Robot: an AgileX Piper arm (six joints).
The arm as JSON. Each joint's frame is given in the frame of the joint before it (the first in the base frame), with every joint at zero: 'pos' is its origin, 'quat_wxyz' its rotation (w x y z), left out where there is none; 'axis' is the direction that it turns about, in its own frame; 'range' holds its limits. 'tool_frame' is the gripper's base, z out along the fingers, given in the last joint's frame.
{
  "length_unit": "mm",
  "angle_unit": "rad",
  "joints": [
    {
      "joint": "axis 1",
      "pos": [
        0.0,
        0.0,
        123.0
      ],
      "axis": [
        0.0,
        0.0,
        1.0
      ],
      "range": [
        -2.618,
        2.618
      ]
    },
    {
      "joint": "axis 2",
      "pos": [
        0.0,
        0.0,
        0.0
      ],
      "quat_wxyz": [
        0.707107,
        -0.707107,
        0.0,
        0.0
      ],
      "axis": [
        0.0,
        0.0,
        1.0
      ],
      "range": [
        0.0,
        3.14
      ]
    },
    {
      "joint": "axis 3",
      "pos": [
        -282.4,
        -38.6,
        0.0
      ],
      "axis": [
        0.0,
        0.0,
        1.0
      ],
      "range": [
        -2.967,
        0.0
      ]
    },
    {
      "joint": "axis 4",
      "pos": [
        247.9,
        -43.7,
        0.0
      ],
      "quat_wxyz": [
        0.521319,
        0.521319,
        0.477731,
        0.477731
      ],
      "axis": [
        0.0,
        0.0,
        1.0
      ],
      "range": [
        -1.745,
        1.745
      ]
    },
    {
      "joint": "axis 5",
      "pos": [
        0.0,
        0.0,
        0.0
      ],
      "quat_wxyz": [
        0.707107,
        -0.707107,
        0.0,
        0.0
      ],
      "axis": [
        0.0,
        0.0,
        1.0
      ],
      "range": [
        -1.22,
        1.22
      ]
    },
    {
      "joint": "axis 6",
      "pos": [
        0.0,
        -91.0,
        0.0
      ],
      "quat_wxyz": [
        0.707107,
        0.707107,
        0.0,
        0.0
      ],
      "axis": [
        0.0,
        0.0,
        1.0
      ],
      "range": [
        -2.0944,
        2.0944
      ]
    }
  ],
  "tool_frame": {
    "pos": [
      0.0,
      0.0,
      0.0
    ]
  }
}
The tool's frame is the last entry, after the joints.
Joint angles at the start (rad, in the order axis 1, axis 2, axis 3, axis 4, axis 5, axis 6):
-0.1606 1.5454 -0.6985 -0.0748 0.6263 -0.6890
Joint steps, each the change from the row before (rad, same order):
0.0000 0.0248 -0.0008 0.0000 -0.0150 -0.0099
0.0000 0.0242 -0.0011 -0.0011 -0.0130 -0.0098
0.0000 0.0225 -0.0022 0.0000 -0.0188 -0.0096
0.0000 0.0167 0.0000 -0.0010 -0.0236 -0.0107
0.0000 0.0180 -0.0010 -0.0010 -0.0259 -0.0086
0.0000 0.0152 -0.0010 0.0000 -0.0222 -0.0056
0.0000 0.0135 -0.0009 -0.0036 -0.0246 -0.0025
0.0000 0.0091 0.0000 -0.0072 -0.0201 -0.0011
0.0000 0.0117 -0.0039 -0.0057 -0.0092 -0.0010
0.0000 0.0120 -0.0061 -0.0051 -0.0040 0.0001
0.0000 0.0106 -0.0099 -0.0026 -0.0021 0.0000
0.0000 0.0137 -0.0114 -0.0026 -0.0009 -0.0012
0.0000 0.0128 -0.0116 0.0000 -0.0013 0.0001
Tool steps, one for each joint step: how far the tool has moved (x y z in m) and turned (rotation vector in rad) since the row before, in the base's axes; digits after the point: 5 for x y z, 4 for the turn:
0.00237 -0.00030 -0.00570 0.0005 0.0095 0.0105
0.00211 -0.00033 -0.00559 0.0000 0.0107 0.0111
0.00276 -0.00034 -0.00493 -0.0002 0.0020 0.0104
0.00242 -0.00030 -0.00388 -0.0021 -0.0061 0.0125
0.00283 -0.00035 -0.00401 -0.0020 -0.0083 0.0105
0.00241 -0.00025 -0.00337 -0.0010 -0.0077 0.0066
0.00252 -0.00041 -0.00292 -0.0031 -0.0115 0.0065
0.00181 -0.00045 -0.00201 -0.0051 -0.0102 0.0078
0.00188 -0.00047 -0.00217 -0.0033 -0.0008 0.0060
0.00200 -0.00050 -0.00196 -0.0025 0.0023 0.0042
0.00285 -0.00055 -0.00093 -0.0016 -0.0011 0.0022
0.00314 -0.00060 -0.00155 -0.0015 0.0017 0.0033
0.00322 -0.00051 -0.00131 0.0001 -0.0001 0.0000

